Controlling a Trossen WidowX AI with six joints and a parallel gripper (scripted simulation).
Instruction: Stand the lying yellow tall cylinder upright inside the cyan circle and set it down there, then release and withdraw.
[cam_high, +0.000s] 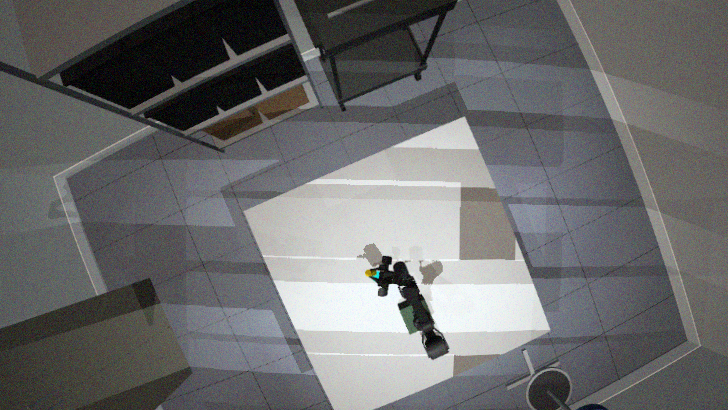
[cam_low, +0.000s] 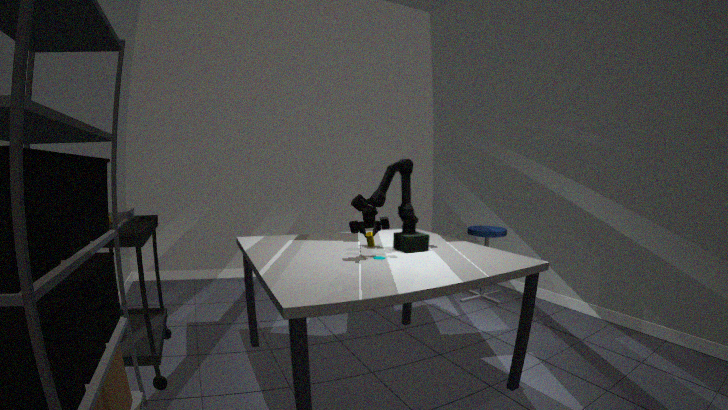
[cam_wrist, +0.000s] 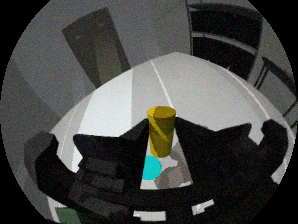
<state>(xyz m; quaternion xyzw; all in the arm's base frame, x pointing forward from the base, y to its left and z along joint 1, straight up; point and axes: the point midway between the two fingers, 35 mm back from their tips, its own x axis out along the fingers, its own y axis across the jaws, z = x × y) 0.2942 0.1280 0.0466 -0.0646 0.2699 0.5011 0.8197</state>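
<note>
Now: the cyan circle 60 mm behind my gripper tip, 20 mm to the right of it and 110 mm below it. Round my gripper tip: yellow tall cylinder 10 mm behind, 10 mm to the right, 20 mm below.
</note>
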